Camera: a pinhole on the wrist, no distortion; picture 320 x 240 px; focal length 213.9 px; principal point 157.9 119.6 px. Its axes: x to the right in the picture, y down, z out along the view. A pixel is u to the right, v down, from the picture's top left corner.
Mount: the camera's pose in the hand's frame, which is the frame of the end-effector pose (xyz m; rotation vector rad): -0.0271 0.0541 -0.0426 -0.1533 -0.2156 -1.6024
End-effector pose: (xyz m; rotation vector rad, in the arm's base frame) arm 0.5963 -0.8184 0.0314 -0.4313 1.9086 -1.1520
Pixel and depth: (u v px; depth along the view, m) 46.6 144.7 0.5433
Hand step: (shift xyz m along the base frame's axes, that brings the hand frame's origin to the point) 0.3783 -0.0205 -0.4914
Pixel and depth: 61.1 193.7 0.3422
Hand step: 0.1927 -0.0555 -0.3361
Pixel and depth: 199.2 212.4 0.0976
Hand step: 0.0476 -0.0102 -0.0665
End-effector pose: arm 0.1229 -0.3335 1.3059 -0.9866 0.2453 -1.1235
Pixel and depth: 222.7 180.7 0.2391
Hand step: 0.1665 0.0905 0.1010
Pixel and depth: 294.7 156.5 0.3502
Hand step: 0.1686 0.1727 0.2702
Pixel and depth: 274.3 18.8 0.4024
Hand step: 0.0943 0.4065 0.1989
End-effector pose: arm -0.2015 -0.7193 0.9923 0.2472 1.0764 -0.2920
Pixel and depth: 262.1 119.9 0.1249
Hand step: 0.0700 -0.0051 0.0736
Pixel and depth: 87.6 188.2 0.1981
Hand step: 0.1846 0.1004 0.0427
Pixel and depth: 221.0 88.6 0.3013
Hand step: 0.1979 -0.0445 0.1998
